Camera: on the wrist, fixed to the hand. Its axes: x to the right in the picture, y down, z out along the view.
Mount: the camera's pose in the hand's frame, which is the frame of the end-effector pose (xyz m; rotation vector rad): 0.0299 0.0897 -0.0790 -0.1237 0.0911 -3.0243
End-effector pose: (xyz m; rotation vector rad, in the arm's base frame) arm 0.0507 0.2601 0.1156 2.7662 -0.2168 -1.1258
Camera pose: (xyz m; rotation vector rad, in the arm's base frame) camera 0.1203 0.1731 0.1682 -0.3465 -2.4378 0.1827
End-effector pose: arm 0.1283 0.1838 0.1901 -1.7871 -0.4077 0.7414
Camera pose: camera 0.1953 0.1147 0.1132 0.2555 -1.9964 -1.4739
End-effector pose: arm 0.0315 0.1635 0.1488 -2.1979 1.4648 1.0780
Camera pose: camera -0.0081 0.0565 0.1954 -1.4795 -1.9372 -0.3248
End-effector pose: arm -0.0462 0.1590 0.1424 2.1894 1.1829 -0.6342
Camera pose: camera 0.0564 0.1893 0.2036 1.1142 -2.3999 0.7069
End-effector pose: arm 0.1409 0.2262 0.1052 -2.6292 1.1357 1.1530
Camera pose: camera 0.1450 0.1174 0.1630 -1.1185 -2.2054 -0.0430
